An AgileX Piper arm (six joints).
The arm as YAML. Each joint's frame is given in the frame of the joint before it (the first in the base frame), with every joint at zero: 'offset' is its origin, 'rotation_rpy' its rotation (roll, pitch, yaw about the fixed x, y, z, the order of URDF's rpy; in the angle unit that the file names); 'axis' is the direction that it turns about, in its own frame. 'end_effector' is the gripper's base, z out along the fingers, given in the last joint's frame.
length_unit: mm
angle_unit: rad
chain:
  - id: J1
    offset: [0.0, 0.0, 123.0]
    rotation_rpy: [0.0, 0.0, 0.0]
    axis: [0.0, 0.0, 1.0]
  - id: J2
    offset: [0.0, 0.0, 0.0]
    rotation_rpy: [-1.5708, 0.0, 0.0]
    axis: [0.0, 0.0, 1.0]
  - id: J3
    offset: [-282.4, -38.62, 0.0]
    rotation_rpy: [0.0, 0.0, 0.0]
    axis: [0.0, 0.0, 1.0]
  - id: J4
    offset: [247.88, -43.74, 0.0]
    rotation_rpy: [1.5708, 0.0, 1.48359]
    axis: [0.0, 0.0, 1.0]
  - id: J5
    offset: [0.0, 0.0, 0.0]
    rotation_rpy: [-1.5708, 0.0, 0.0]
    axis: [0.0, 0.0, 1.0]
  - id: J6
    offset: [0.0, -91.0, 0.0]
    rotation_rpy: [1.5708, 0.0, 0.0]
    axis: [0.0, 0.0, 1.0]
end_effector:
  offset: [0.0, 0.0, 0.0]
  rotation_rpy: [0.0, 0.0, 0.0]
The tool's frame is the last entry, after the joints.
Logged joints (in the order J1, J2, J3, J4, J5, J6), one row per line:
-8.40 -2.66 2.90 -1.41 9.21 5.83
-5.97 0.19 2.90 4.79 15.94 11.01
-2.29 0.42 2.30 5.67 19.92 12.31
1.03 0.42 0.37 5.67 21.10 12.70
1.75 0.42 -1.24 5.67 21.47 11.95
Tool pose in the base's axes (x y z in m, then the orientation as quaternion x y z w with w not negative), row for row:
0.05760 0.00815 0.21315 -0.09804 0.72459 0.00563 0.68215
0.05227 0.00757 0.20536 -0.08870 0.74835 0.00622 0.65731
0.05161 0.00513 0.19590 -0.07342 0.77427 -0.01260 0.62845
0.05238 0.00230 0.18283 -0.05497 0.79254 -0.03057 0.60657
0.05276 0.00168 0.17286 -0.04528 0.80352 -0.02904 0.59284
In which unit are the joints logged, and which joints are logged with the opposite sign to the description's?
The joints are logged in degrees. Opposite sign: J1, J2, J3, J6.
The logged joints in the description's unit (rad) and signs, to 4 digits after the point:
0.1466 0.0464 -0.0506 -0.0246 0.1607 -0.1018
0.1042 -0.0033 -0.0506 0.0836 0.2782 -0.1922
0.0400 -0.0073 -0.0401 0.0990 0.3477 -0.2149
-0.0180 -0.0073 -0.0065 0.0990 0.3683 -0.2217
-0.0305 -0.0073 0.0216 0.0990 0.3747 -0.2086

